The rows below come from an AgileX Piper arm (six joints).
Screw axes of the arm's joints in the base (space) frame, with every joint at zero. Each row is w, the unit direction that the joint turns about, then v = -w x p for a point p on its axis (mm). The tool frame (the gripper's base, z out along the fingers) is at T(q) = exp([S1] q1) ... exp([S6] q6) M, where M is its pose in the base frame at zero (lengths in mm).
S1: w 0 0 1 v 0 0 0
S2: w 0 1 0 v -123 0 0
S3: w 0 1 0 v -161.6 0 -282.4
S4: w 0.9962 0 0.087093 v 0 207.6 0
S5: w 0 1 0 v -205.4 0 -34.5
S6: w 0.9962 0 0.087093 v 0 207.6 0
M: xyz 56.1 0 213.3 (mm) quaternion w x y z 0.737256 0 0.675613 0
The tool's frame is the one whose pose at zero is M.
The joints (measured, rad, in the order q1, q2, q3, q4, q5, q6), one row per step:
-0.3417 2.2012 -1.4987 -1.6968 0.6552 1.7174
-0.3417 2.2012 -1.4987 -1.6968 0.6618 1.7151
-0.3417 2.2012 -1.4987 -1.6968 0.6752 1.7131
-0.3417 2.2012 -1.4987 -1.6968 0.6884 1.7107
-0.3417 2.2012 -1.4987 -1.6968 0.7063 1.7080
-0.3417 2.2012 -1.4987 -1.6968 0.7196 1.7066
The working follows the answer.
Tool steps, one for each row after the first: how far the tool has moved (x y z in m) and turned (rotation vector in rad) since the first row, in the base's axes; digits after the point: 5 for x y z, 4 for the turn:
-0.00041 -0.00035 0.00026 -0.0049 0.0023 -0.0044
-0.00124 -0.00106 0.00080 -0.0135 0.0049 -0.0145
-0.00207 -0.00175 0.00133 -0.0222 0.0079 -0.0243
-0.00320 -0.00266 0.00206 -0.0338 0.0114 -0.0378
-0.00405 -0.00332 0.00261 -0.0421 0.0136 -0.0481

Tool pose at each row, in the base's axes (x y z in m, rotation vector in rad; rounded; the steps above come from the unrounded poses):
0.43198 -0.21198 0.16568 0.7332 1.9610 -0.8903
0.43157 -0.21233 0.16594 0.7343 1.9593 -0.8986
0.43074 -0.21304 0.16647 0.7389 1.9544 -0.9140
0.42991 -0.21373 0.16700 0.7431 1.9498 -0.9294
0.42877 -0.21464 0.16773 0.7493 1.9432 -0.9499
0.42792 -0.21530 0.16829 0.7545 1.9378 -0.9648

